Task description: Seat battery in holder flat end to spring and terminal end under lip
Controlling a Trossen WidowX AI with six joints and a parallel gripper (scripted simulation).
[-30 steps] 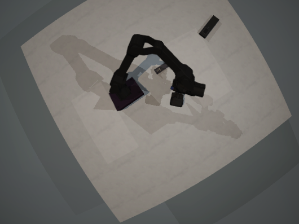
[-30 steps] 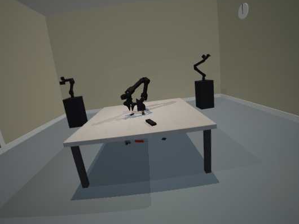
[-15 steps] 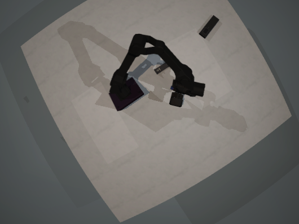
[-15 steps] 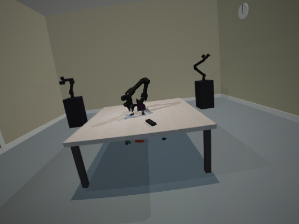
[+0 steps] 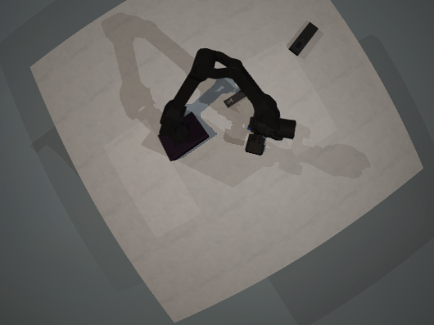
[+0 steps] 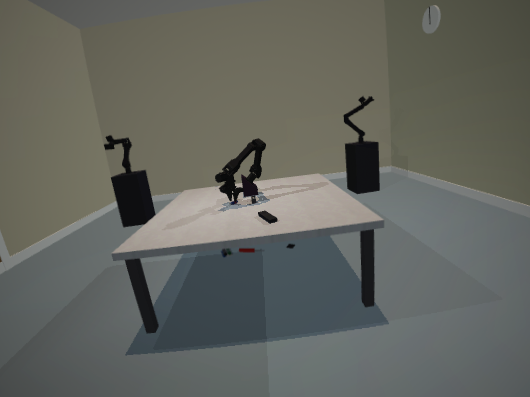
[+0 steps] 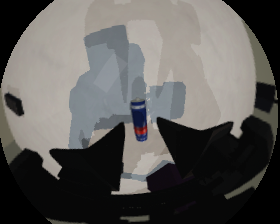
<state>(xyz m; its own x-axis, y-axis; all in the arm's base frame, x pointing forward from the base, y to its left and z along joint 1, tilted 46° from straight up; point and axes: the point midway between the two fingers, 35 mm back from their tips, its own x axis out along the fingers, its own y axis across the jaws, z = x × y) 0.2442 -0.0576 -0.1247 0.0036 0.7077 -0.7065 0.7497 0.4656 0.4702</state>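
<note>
The battery is 1 cm below my gripper tip. Also, from my gripper tip: red screwdriver (36 cm ahead, 21 cm below, 9 cm to the left).
</note>
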